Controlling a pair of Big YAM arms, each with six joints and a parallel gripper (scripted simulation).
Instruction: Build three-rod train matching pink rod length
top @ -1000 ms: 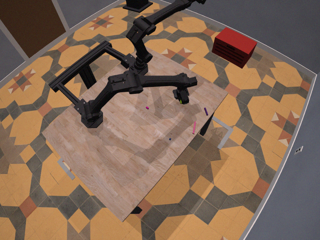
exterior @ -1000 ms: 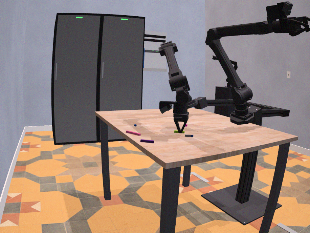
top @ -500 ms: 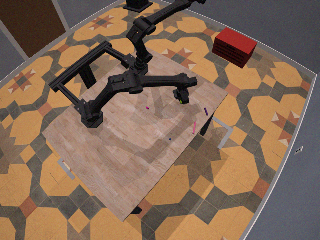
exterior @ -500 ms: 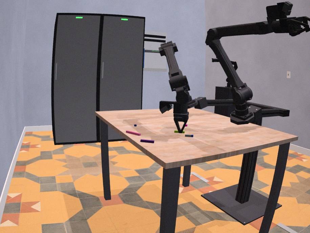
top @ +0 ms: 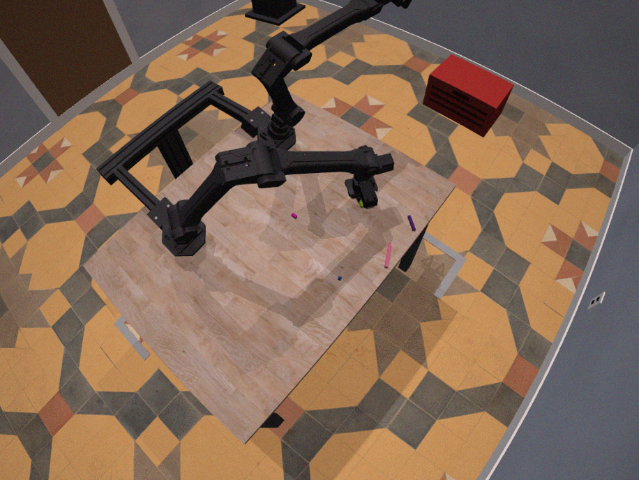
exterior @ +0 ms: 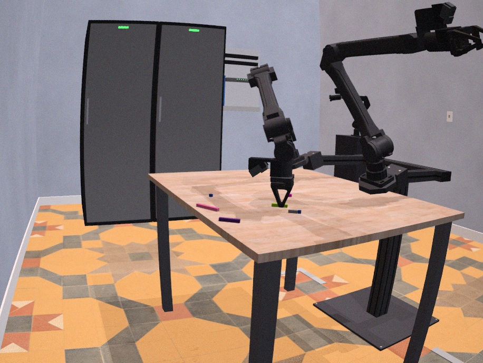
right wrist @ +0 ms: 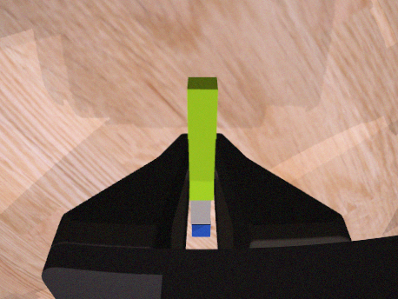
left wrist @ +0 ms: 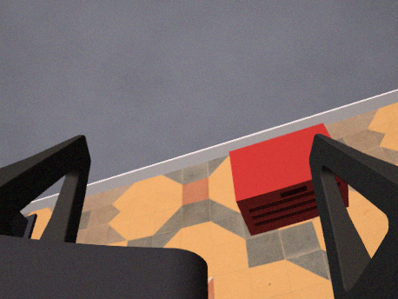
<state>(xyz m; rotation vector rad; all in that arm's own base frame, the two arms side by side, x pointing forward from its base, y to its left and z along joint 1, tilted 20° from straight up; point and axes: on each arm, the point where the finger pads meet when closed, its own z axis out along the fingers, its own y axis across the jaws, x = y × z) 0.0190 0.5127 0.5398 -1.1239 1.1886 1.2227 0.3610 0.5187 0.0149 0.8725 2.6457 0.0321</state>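
The lime rod is right at my right hand. Also, from my right hand: grey rod: 3 cm to the left, 3 cm behind, 2 cm below.
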